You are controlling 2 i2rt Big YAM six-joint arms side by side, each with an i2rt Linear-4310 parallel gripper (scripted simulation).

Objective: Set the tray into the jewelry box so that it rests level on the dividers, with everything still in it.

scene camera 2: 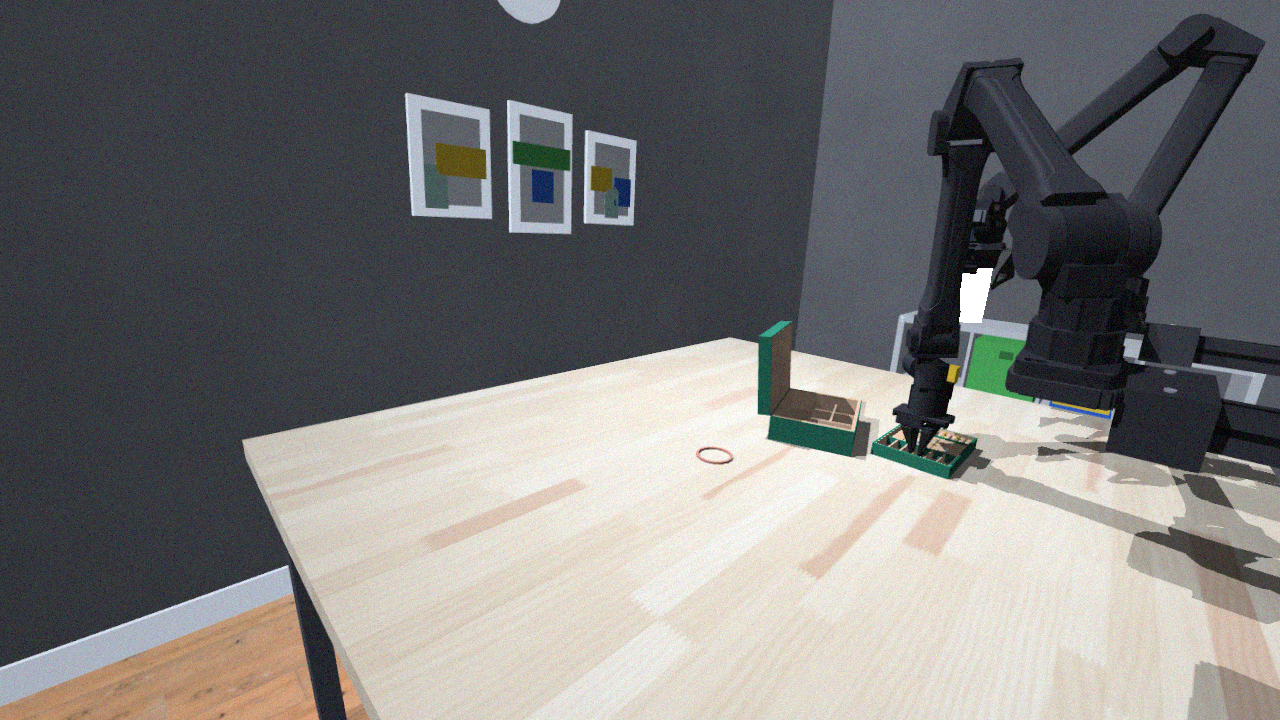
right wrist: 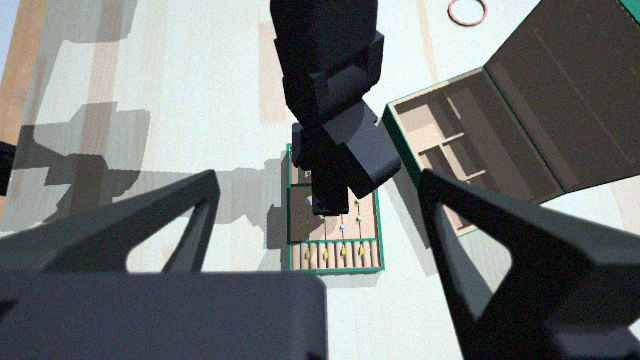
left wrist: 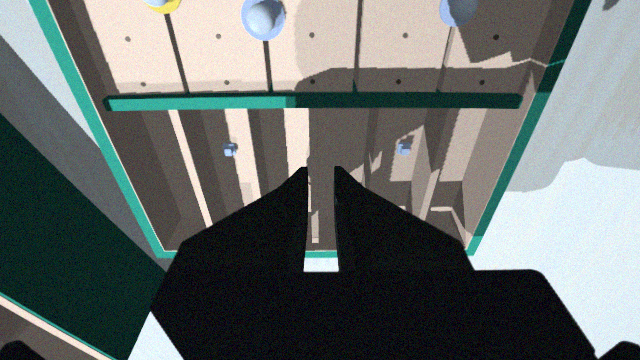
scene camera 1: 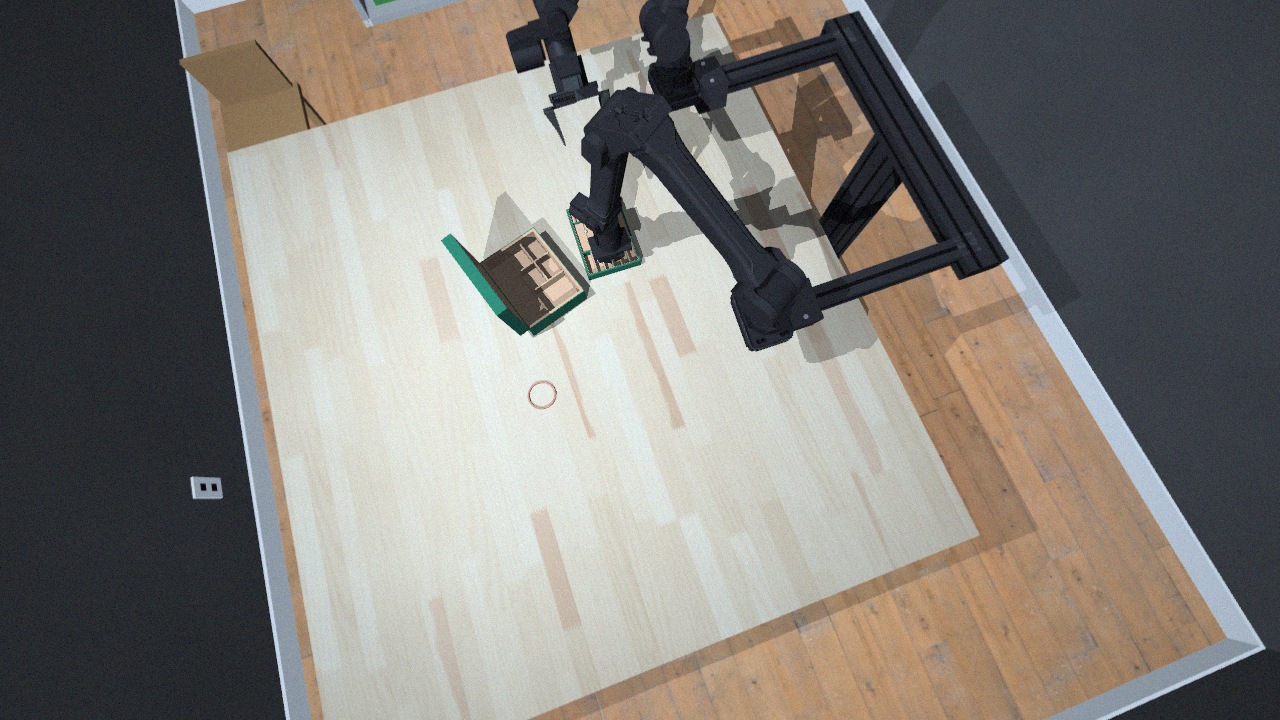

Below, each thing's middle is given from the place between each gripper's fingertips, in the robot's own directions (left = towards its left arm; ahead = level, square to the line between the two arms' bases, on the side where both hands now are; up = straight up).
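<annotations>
Green-rimmed tray (scene camera 2: 943, 465): my left hand 1 cm short of it, 7 cm to the left, 1 cm above. By its middle, the tray is nearer to my left hand than to my right gripper.
My right gripper: 50 mm to the right of the tray, 350 mm above.
</annotations>
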